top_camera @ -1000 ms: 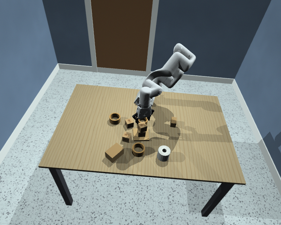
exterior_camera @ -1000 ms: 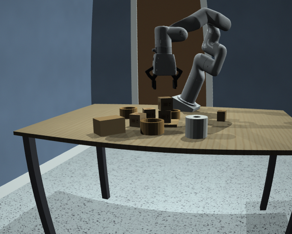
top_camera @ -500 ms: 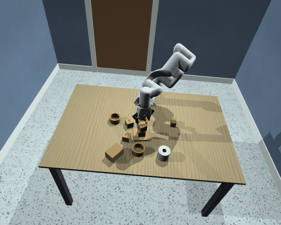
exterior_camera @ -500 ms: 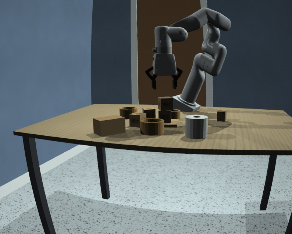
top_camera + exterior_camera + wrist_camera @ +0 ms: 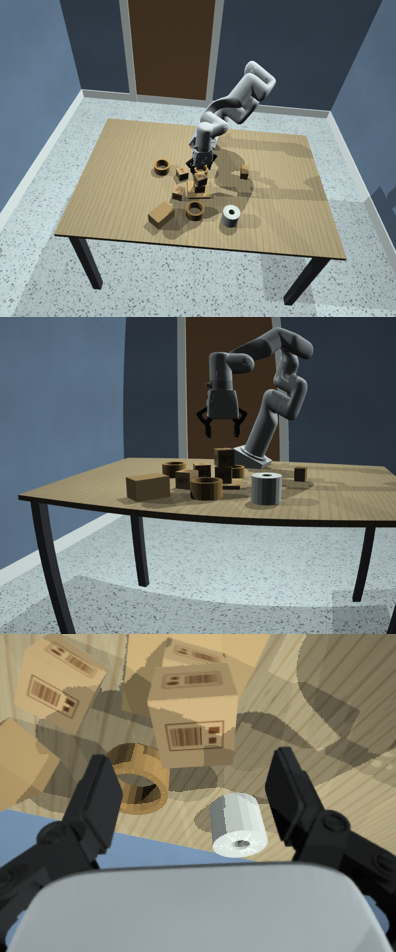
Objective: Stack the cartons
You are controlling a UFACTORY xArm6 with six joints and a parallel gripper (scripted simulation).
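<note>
My hand is 100 mm past the brown cube carton, 90 mm to the left of it and 140 mm above it. Round my hand: larger carton box: 180 mm ahead, 200 mm to the right, 140 mm below; small square wooden board: 160 mm below; narrower brown box: 110 mm behind, 280 mm to the left, 140 mm below.
</note>
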